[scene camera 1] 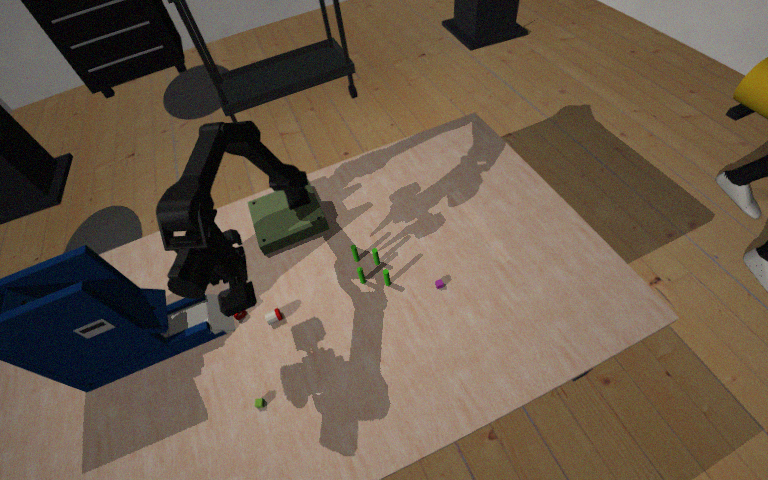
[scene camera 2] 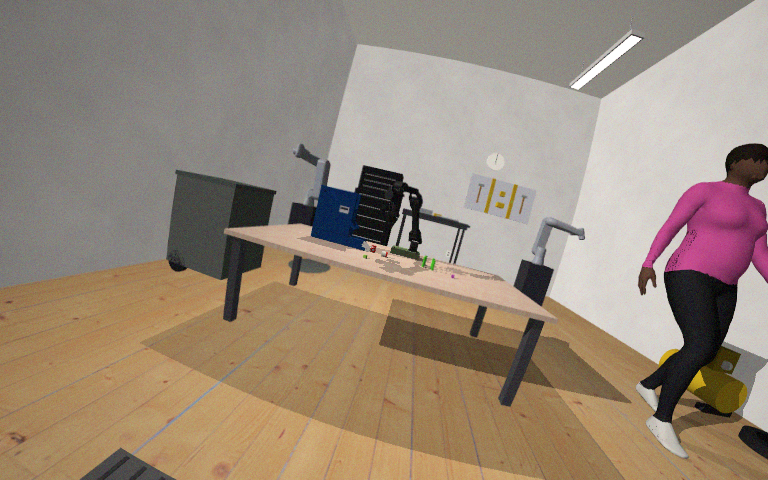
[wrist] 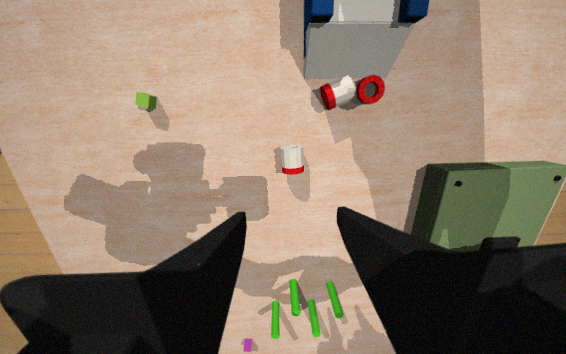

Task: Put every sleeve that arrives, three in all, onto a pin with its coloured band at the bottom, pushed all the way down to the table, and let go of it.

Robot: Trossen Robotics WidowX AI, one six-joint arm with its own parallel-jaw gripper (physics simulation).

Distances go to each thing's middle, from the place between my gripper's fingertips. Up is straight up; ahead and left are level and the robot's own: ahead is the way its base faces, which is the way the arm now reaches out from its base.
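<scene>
Blue feeder box (scene camera 1: 78, 321): my hand 1 cm above it, 6 cm past it, 30 cm to the left of it.
</scene>
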